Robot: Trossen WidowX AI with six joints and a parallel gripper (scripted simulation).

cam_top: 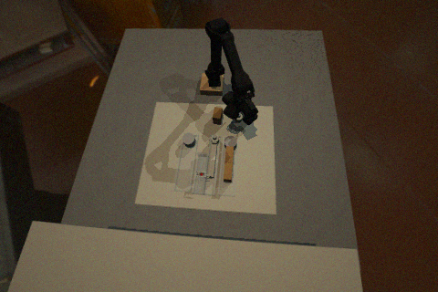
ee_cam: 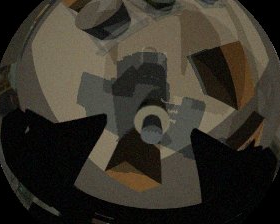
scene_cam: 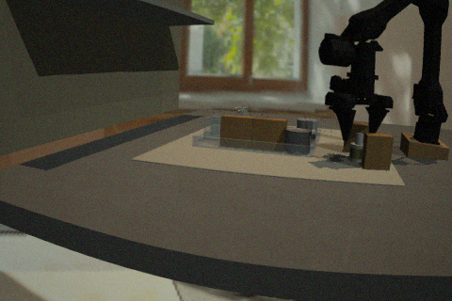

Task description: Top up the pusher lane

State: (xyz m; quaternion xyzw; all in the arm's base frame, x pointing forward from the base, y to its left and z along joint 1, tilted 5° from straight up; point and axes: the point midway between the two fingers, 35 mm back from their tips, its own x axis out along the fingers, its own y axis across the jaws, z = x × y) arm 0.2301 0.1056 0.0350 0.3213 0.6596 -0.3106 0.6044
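Right now my gripper tip is 250 mm short of the clear lane rack, 180 mm to the left of it and 30 mm above it.
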